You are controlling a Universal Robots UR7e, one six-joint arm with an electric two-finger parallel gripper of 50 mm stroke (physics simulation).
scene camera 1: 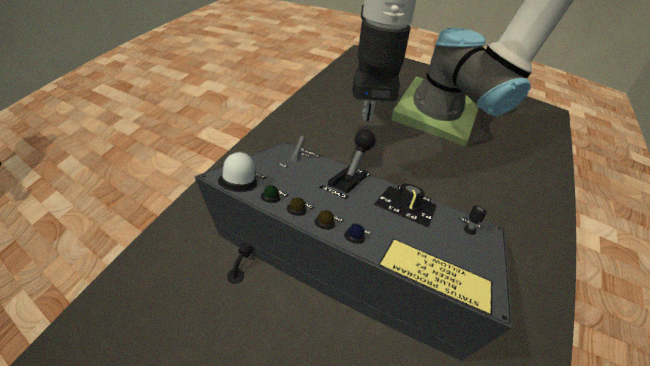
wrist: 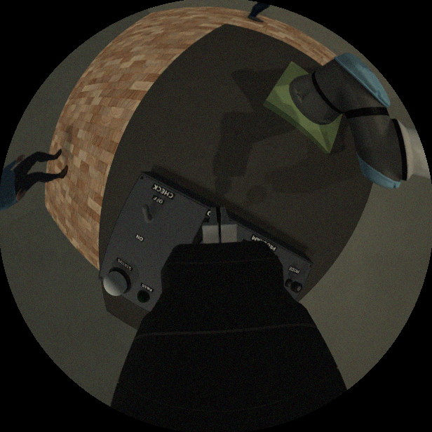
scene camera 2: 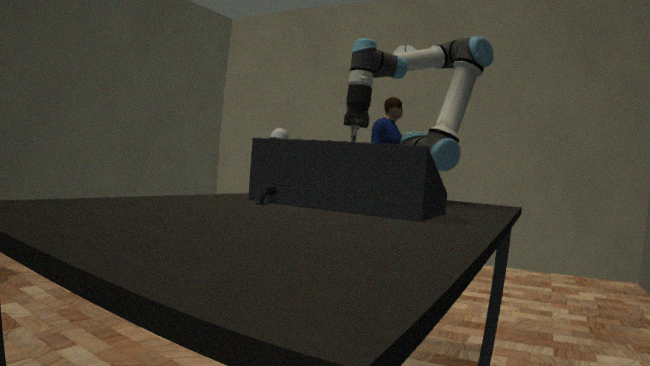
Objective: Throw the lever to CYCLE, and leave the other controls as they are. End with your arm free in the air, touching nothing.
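Note:
The lever has a black ball knob on a grey shaft rising from a slotted black base on the dark control box. It leans toward the robot-base side, away from the CYCLE label. My gripper is shut and empty, fingers pointing down. In scene camera 1 its tips show just above and beyond the knob; I cannot tell the exact gap. The lever does not show in the wrist view, where the gripper covers that part, nor in scene camera 2.
Also on the box are the CHECK toggle, PROGRAM knob, MODE switch, white dome and several small lamps. The robot stands on a green base. A person stands beyond the table.

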